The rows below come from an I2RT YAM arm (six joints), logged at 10 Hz.
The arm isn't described. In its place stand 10 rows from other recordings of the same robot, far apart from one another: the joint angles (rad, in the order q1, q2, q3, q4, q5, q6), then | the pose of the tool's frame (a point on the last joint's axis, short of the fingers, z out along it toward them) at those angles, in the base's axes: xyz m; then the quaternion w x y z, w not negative.
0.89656 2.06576 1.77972 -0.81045 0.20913 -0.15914 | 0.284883, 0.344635, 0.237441, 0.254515, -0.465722, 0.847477, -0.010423
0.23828 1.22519 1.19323 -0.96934 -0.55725 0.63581 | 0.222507, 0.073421, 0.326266, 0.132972, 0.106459, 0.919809, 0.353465
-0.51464 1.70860 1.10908 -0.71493 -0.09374 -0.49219 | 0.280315, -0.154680, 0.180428, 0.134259, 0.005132, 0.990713, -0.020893
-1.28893 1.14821 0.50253 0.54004 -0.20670 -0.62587 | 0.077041, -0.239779, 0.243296, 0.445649, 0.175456, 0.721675, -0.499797
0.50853 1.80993 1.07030 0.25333 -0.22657 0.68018 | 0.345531, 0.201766, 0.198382, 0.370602, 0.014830, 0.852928, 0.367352
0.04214 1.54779 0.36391 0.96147 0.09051 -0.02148 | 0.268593, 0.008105, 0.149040, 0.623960, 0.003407, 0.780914, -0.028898
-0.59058 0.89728 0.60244 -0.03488 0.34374 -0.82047 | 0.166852, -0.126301, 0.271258, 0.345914, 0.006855, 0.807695, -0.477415
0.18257 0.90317 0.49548 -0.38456 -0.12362 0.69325 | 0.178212, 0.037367, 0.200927, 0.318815, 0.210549, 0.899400, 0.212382
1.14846 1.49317 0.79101 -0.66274 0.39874 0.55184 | 0.113916, 0.219778, 0.159725, 0.214493, -0.267104, 0.937922, -0.054310
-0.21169 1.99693 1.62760 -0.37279 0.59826 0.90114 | 0.441105, -0.115305, 0.251509, 0.453234, 0.562728, 0.680126, -0.123876
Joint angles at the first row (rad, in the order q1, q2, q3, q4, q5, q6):
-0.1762, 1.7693, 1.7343, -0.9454, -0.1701, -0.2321
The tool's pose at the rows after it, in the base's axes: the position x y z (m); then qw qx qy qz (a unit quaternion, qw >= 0):
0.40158, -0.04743, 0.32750, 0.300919, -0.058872, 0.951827, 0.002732
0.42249, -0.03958, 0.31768, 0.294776, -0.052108, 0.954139, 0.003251
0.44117, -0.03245, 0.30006, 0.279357, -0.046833, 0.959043, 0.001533
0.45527, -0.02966, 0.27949, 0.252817, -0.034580, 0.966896, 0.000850
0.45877, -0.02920, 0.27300, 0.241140, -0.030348, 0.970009, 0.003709
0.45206, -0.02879, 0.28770, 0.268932, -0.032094, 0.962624, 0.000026
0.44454, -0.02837, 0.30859, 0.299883, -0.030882, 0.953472, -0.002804
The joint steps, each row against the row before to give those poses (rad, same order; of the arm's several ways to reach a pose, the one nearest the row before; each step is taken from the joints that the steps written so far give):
0.0487, 0.0912, 0.0901, 0.0127, 0.0567, 0.0163
0.0262, 0.0817, 0.0732, -0.0015, 0.0197, 0.0340
0.0221, 0.0802, 0.0506, -0.0002, 0.0223, 0.0257
0.0100, 0.0758, 0.0433, -0.0209, 0.0185, 0.0292
0.0015, 0.0246, 0.0169, -0.0167, -0.0005, 0.0099
0.0000, -0.0508, -0.0313, 0.0385, 0.0011, -0.0028
-0.0002, -0.0496, -0.0054, 0.0206, 0.0003, 0.0034

